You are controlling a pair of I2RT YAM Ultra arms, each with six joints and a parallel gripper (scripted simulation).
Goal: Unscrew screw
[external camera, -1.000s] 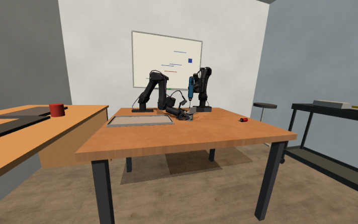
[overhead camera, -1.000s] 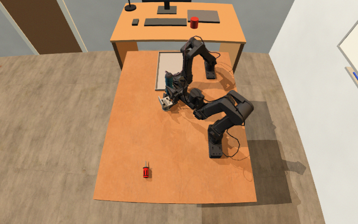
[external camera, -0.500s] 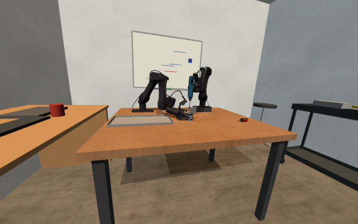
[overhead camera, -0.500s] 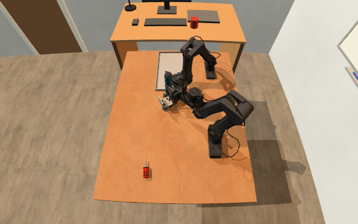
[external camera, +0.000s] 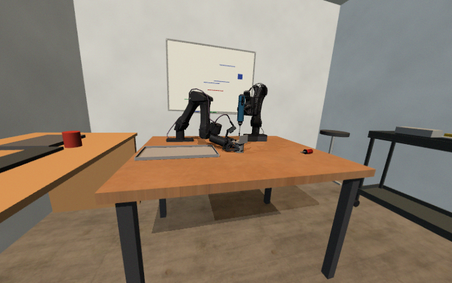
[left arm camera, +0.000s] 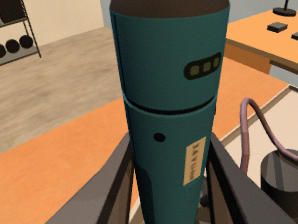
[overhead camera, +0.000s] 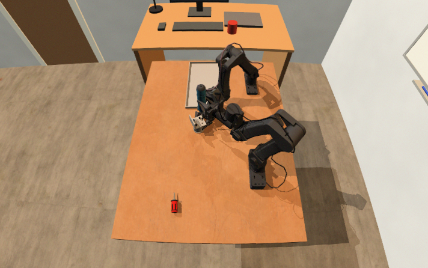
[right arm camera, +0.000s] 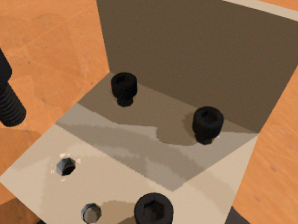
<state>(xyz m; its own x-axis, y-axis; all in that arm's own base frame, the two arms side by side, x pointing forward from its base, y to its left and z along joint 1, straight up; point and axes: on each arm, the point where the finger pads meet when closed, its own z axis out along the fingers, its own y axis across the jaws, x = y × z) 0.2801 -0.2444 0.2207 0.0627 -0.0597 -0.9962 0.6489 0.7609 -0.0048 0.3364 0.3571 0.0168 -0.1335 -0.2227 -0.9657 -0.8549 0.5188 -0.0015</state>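
My right gripper is now 50 mm below the l-shaped bracket. The rest, counted from my right hand: small red screwdriver 430 mm to the left, 80 mm ahead, 10 mm below; grey bit 110 mm above, 30 mm behind; grey tray 360 mm to the right, 20 mm below.
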